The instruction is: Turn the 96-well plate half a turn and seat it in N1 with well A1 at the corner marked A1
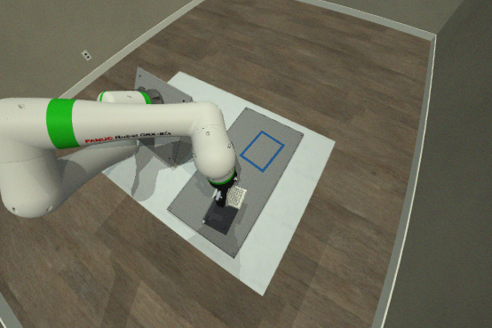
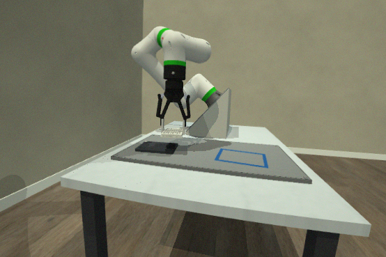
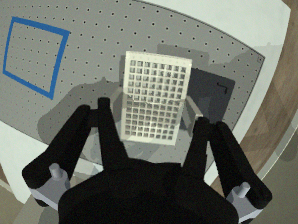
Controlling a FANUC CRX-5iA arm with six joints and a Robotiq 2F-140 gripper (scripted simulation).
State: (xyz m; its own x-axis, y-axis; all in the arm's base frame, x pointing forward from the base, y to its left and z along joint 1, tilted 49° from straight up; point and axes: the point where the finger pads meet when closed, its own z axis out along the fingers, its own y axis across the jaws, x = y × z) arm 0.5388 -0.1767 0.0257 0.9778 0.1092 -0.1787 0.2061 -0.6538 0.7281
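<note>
Right now the dark plate nest N1 is 9 cm below my hand and 7 cm to the right of it. From my hand the other things lie so: white A1 corner mark 15 cm to the right, 9 cm below, 4 cm behind; then white 96-well plate 2 cm below.
</note>
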